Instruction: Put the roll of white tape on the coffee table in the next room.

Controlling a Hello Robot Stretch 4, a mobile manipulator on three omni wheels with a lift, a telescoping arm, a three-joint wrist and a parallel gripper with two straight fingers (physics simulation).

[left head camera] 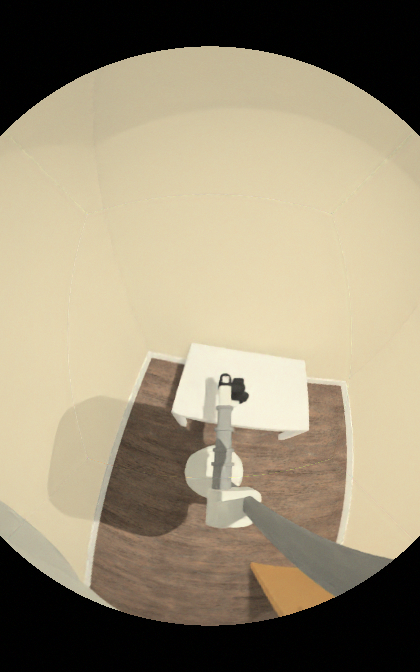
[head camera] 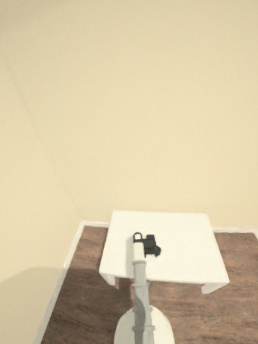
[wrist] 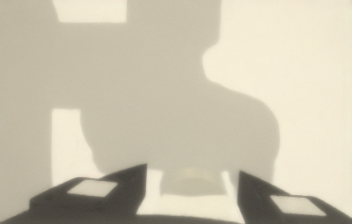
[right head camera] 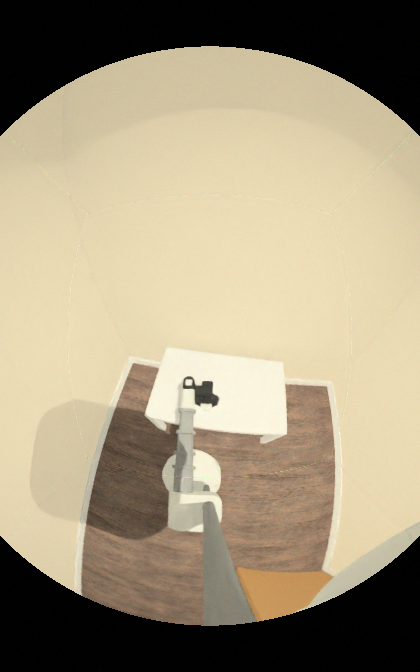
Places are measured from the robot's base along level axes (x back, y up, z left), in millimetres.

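Pixels of known places: gripper, fingertip midpoint: (head camera: 150, 256) (wrist: 191, 183).
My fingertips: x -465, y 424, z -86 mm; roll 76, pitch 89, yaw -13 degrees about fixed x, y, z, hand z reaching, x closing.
Observation:
Behind a point stands the place of what it marks.
The roll of white tape (wrist: 194, 186) {x -472, y 447, z -88 mm} is pale and low in contrast in the wrist view, at the bottom centre, on the white table top. My gripper (wrist: 191, 183) {x -465, y 423, z -86 mm} (head camera: 154, 250) (left head camera: 240, 395) (right head camera: 206, 398) is open, pointing down at the coffee table (head camera: 190, 250) {x -484, y 423, z -400 mm} (left head camera: 280, 392) (right head camera: 255, 397) (wrist: 310, 100) {x -532, y 423, z -170 mm}. One dark finger stands to each side of the roll, with a gap on both sides. The arm and wrist mostly hide the roll in the head views. The table is a white rectangle, and the gripper is over its left half.
Beige walls (head camera: 145, 125) {x -934, y 1243, z -97 mm} stand behind and to the left of the table, with white baseboards (left head camera: 120, 440). The round white robot base (left head camera: 197, 472) (right head camera: 212, 470) is on the wood floor in front of the table. An orange-brown surface (left head camera: 292, 587) (right head camera: 280, 590) shows at the bottom right.

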